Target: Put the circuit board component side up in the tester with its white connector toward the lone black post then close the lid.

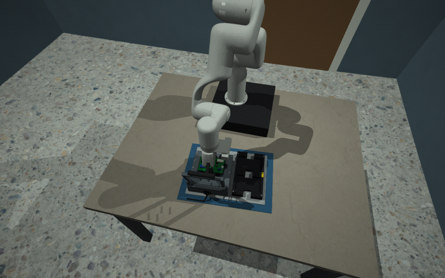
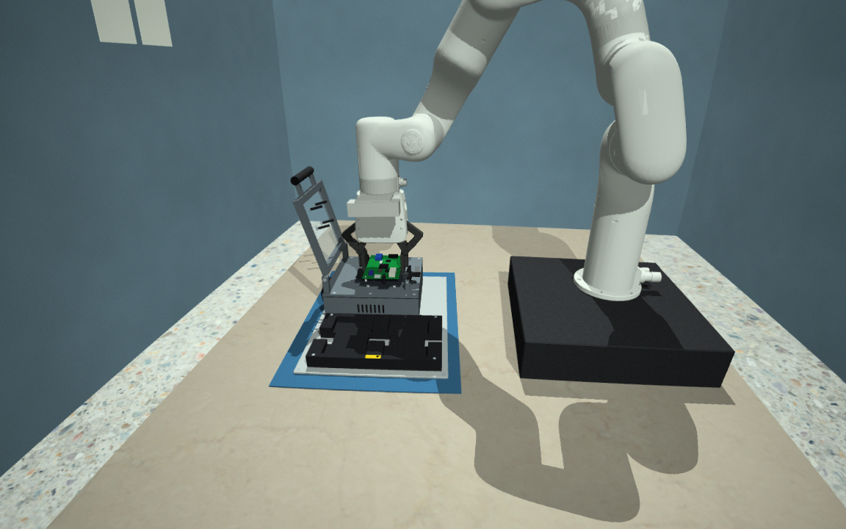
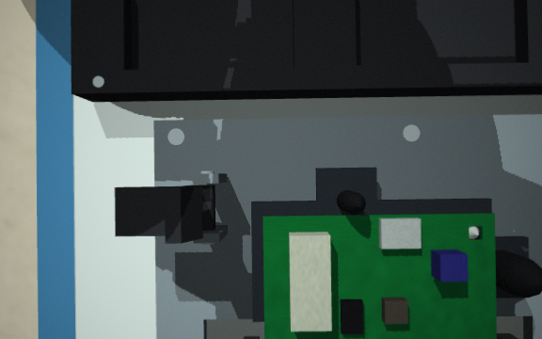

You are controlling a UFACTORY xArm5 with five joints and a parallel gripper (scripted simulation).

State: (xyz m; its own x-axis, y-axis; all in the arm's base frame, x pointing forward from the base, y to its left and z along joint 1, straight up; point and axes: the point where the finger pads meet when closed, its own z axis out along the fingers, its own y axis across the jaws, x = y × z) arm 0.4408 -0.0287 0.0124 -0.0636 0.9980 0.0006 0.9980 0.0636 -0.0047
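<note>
Now: the green circuit board right at my hand. From my hand the other things lie so: framed lid 12 cm ahead, 1 cm to the left, 10 cm above; grey tester 3 cm ahead, 4 cm to the left, 3 cm above; black nest 1 cm to the left, 1 cm below.
</note>
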